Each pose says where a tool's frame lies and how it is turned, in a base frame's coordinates. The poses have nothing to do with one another.
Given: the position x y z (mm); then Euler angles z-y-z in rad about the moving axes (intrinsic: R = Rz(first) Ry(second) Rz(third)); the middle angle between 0 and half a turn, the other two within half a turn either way.
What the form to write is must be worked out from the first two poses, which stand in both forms.
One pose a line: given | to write
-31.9 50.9 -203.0 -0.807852 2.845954 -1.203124 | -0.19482 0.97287 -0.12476 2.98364 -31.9 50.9 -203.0
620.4 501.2 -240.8 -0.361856 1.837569 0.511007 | 0.42203 0.90480 0.05679 1.84181 620.4 501.2 -240.8
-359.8 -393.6 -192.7 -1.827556 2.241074 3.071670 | 0.61416 -0.74115 0.27112 2.41859 -359.8 -393.6 -192.7
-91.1 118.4 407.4 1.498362 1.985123 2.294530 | -0.32971 -0.78402 -0.52592 2.79008 -91.1 118.4 407.4
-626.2 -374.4 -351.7 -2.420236 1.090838 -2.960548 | 0.21673 -0.78263 0.58354 1.38593 -626.2 -374.4 -351.7
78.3 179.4 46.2 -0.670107 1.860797 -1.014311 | -0.14968 0.86109 -0.48592 2.32328 78.3 179.4 46.2
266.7 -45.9 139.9 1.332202 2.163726 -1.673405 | -0.99364 0.06766 -0.08996 2.17914 266.7 -45.9 139.9
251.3 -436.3 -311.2 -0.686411 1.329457 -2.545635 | 0.49465 -0.36920 0.78678 3.07041 251.3 -436.3 -311.2
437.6 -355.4 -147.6 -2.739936 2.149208 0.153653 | 0.88018 0.10971 -0.46180 2.87986 437.6 -355.4 -147.6
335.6 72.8 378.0 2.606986 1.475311 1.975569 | 0.23928 -0.73256 -0.63725 2.12144 335.6 72.8 378.0
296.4 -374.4 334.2 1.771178 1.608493 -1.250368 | -0.96886 0.05822 0.24066 1.67245 296.4 -374.4 334.2
